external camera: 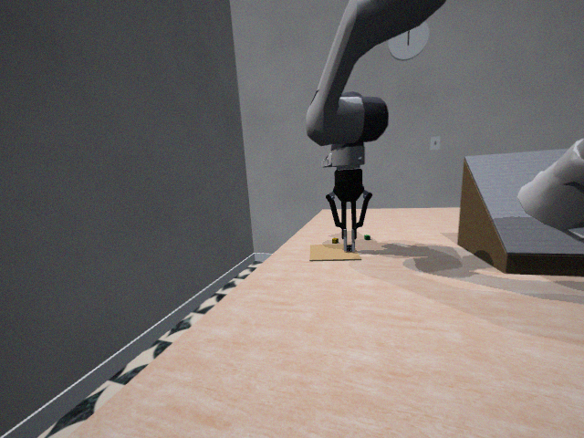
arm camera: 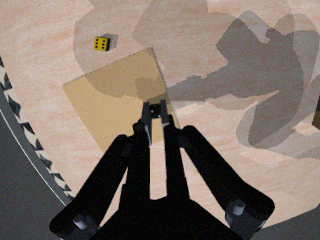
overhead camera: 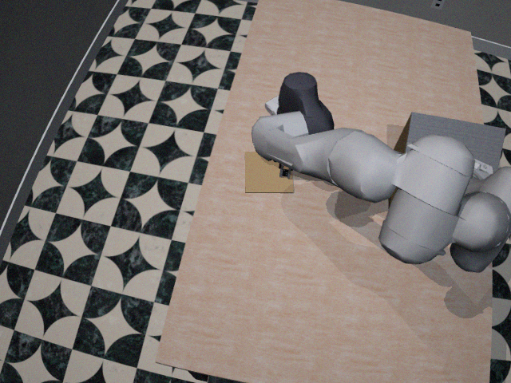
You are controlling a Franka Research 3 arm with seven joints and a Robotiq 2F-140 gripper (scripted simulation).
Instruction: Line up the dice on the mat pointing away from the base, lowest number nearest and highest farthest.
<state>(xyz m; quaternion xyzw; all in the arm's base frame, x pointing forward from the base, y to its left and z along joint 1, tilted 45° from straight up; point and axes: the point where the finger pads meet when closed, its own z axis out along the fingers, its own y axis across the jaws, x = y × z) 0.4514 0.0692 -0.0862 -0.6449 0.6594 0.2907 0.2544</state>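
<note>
My gripper is now 3 cm above the black die. The rest, counted from my hand: yellow die: 10 cm to the right, 5 cm ahead, 4 cm below; green die: 15 cm to the right, 6 cm behind, 4 cm below; tan mat: 5 cm ahead, 4 cm below.
</note>
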